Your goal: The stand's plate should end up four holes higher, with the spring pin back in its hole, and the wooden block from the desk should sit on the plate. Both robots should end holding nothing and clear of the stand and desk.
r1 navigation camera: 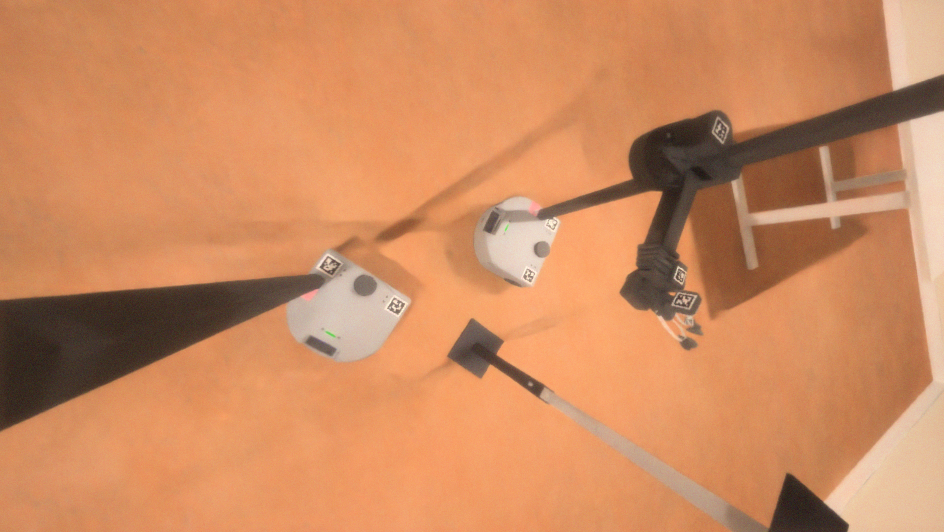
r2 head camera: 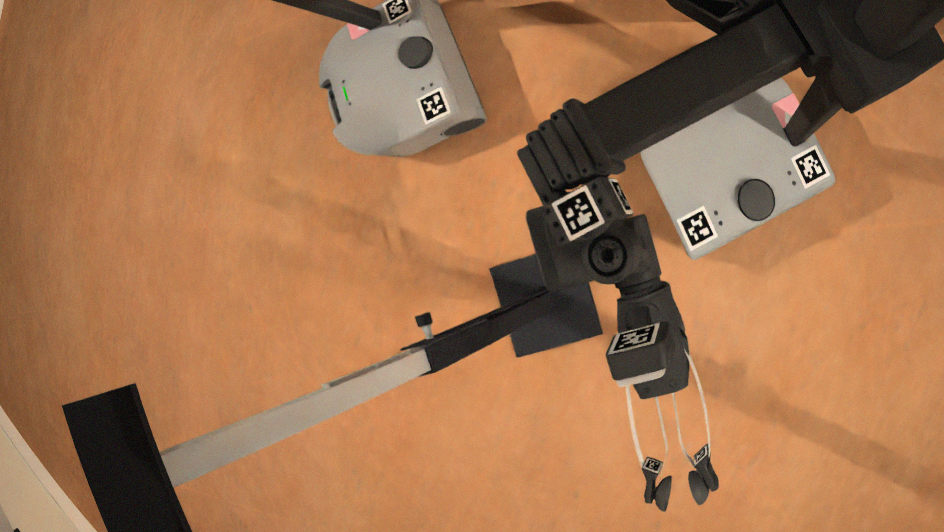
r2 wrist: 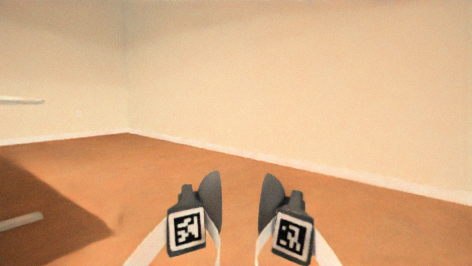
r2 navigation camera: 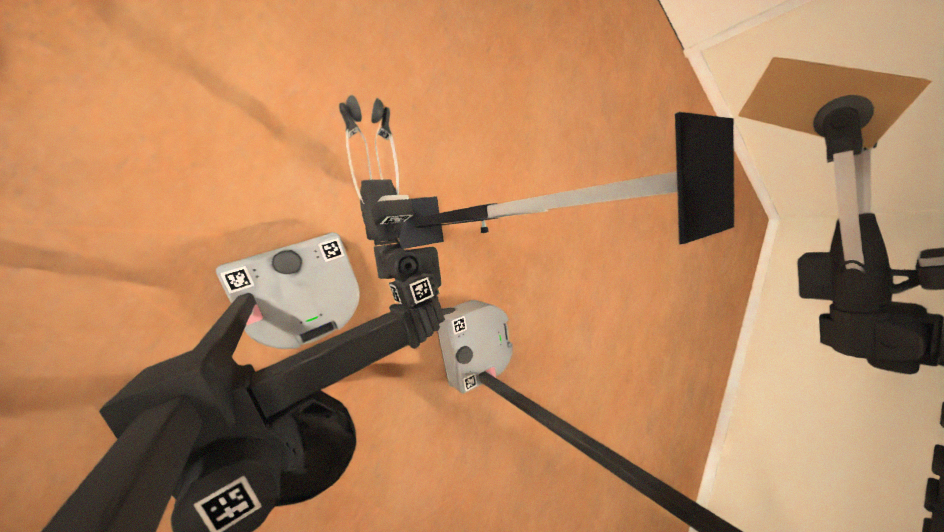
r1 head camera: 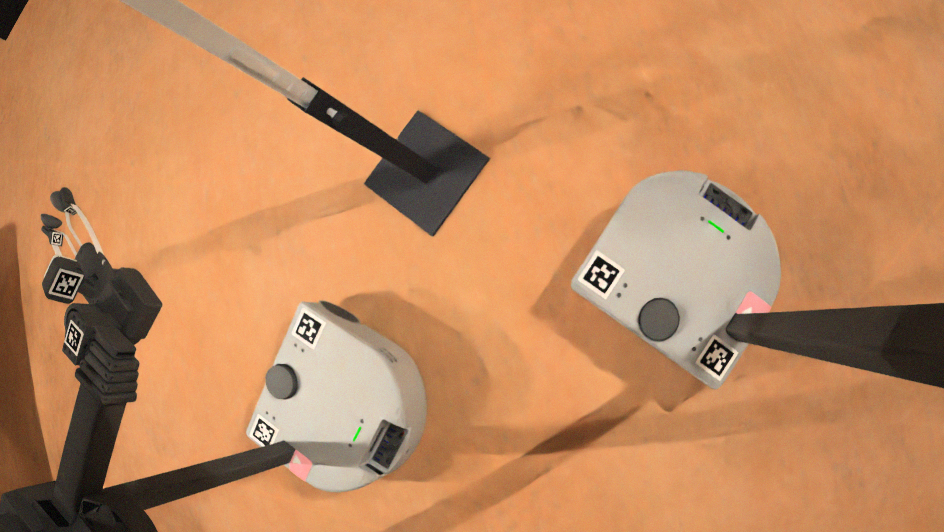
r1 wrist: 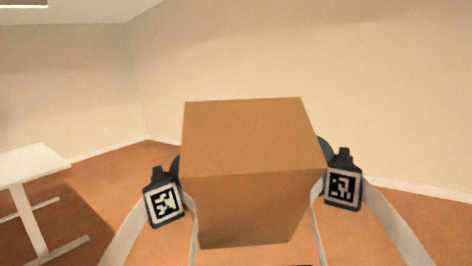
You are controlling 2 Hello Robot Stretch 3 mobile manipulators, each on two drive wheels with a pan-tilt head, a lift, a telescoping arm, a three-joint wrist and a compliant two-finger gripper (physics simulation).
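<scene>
My r1 gripper [r1 wrist: 250, 157] is shut on the wooden block [r1 wrist: 252, 135] [r2 navigation camera: 780, 99], held in the air beyond the plate in the r2 navigation view. The stand's black plate [r2 head camera: 118, 462] [r2 navigation camera: 705, 178] [r1 navigation camera: 806, 508] tops a light inner post [r1 head camera: 218, 49] [r2 head camera: 297, 416] [r2 navigation camera: 588, 192]. The spring pin [r2 head camera: 423, 321] [r2 navigation camera: 484, 228] sticks out near the dark sleeve's top; its seating in a hole cannot be told. My r2 gripper [r1 head camera: 56, 210] [r1 navigation camera: 692, 337] [r2 head camera: 680, 490] [r2 navigation camera: 364, 111] [r2 wrist: 240, 202] is open and empty, beside the stand. The white desk [r1 wrist: 30, 160] shows at left in the r1 wrist view.
The r1 base [r1 head camera: 680, 257] [r1 navigation camera: 350, 323] [r2 head camera: 376, 105] [r2 navigation camera: 485, 333] and r2 base [r1 head camera: 330, 403] [r1 navigation camera: 512, 244] [r2 head camera: 713, 158] [r2 navigation camera: 310, 284] stand near the stand's square foot [r1 head camera: 432, 211] [r1 navigation camera: 462, 346]. Desk legs [r1 navigation camera: 747, 231] stand by the wall.
</scene>
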